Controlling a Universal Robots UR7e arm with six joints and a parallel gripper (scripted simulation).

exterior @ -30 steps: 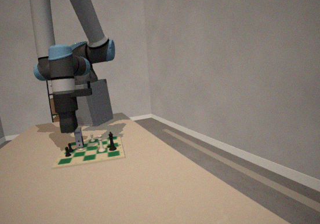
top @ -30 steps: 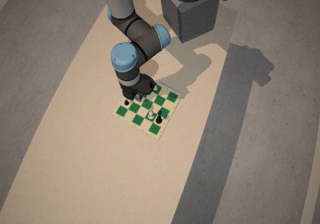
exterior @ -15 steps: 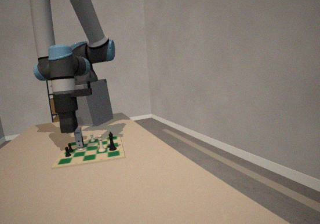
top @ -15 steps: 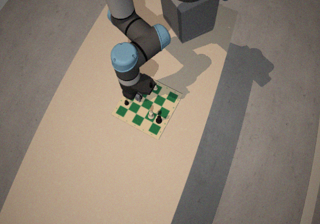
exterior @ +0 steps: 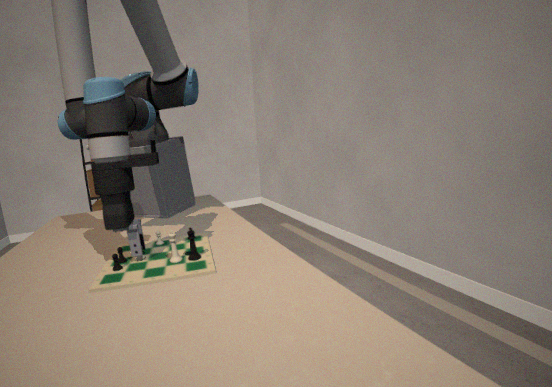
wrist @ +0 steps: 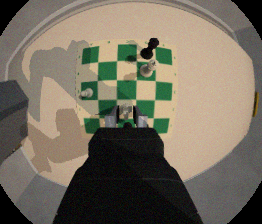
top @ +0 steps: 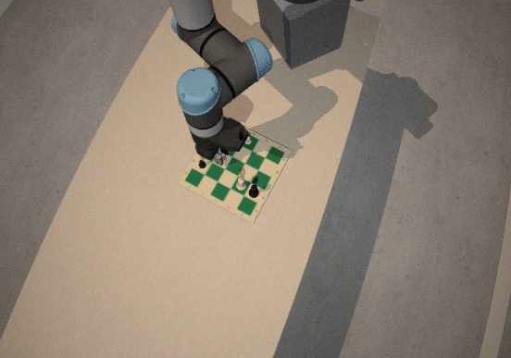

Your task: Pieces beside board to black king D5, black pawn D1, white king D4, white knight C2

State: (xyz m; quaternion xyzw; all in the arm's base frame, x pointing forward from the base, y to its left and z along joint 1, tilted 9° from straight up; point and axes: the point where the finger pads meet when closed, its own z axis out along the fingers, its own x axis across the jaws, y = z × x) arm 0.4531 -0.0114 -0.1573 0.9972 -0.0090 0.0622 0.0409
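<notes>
The white knight is 20 mm below my hand. Round my hand: board (40 mm to the left, 30 mm below); small white piece (80 mm behind, 40 mm to the left, 20 mm below); white king (40 mm ahead, 80 mm to the left).
</notes>
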